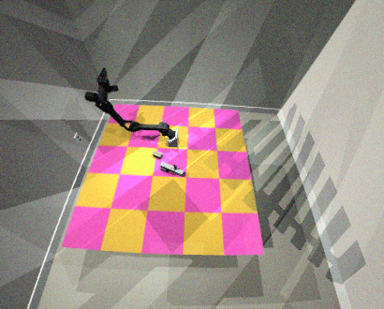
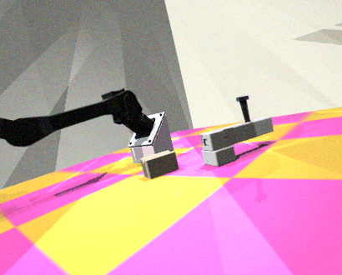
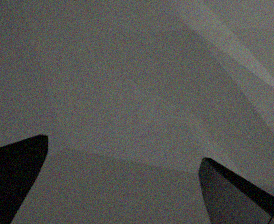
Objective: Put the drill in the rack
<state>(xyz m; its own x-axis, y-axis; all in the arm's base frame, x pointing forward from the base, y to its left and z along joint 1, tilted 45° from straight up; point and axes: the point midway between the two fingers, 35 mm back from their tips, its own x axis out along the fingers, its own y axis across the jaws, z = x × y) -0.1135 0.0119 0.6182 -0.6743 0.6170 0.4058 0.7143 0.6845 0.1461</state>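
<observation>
Now: the dark key 46 cm ahead of my gripper tip, 45 cm to the left of it and 47 cm below it. From my gripper tip the other things lie so: housing block 44 cm ahead, 42 cm to the left, 52 cm below; then drill 44 cm ahead, 41 cm to the left, 51 cm below; then grey-brown block 31 cm ahead, 30 cm to the left, 54 cm below.
</observation>
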